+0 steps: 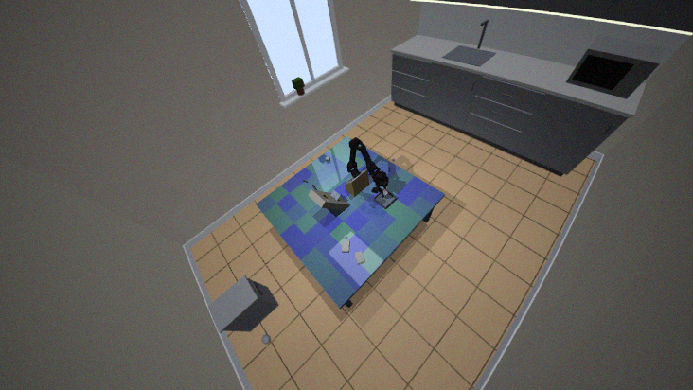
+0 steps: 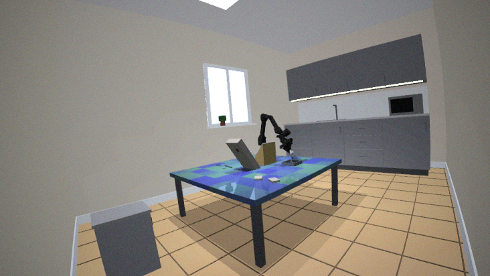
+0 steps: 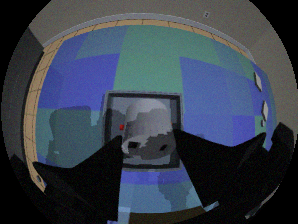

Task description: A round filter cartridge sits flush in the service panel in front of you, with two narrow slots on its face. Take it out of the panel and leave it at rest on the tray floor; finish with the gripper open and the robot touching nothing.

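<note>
My gripper tip is 10 mm past the dark grey square tray, 10 mm to the right of it and 110 mm above it. Also, from my gripper tip: light grey service panel: 390 mm ahead, 270 mm to the right, 30 mm above; pale round cartridge: right at my gripper tip.
</note>
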